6 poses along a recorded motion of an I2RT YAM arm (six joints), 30 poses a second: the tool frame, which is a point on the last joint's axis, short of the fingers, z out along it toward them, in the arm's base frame.
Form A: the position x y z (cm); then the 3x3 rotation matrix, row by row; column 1 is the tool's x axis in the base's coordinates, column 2 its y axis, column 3 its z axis. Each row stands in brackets.
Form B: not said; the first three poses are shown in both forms.
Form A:
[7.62 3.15 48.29], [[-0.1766 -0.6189 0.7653], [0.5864 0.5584 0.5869], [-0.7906 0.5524 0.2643]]
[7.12 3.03 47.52], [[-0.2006 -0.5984 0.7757], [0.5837 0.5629 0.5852], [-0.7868 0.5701 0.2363]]
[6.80 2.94 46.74], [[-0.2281 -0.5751 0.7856], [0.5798 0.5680 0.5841], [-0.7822 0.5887 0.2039]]
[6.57 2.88 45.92], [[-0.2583 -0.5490 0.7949], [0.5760 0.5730 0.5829], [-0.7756 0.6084 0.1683]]
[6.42 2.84 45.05], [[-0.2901 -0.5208 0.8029], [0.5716 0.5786 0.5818], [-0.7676 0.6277 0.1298]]
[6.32 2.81 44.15], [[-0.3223 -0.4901 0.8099], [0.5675 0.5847 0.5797], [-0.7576 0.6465 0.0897]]
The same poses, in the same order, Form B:
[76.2 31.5 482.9], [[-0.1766 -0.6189 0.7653], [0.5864 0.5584 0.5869], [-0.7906 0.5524 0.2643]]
[71.2 30.3 475.2], [[-0.2006 -0.5984 0.7757], [0.5837 0.5629 0.5852], [-0.7868 0.5701 0.2363]]
[68.0 29.4 467.4], [[-0.2281 -0.5751 0.7856], [0.5798 0.5680 0.5841], [-0.7822 0.5887 0.2039]]
[65.7 28.8 459.2], [[-0.2583 -0.5490 0.7949], [0.5760 0.5730 0.5829], [-0.7756 0.6084 0.1683]]
[64.2 28.4 450.5], [[-0.2901 -0.5208 0.8029], [0.5716 0.5786 0.5818], [-0.7676 0.6277 0.1298]]
[63.2 28.1 441.5], [[-0.3223 -0.4901 0.8099], [0.5675 0.5847 0.5797], [-0.7576 0.6465 0.0897]]

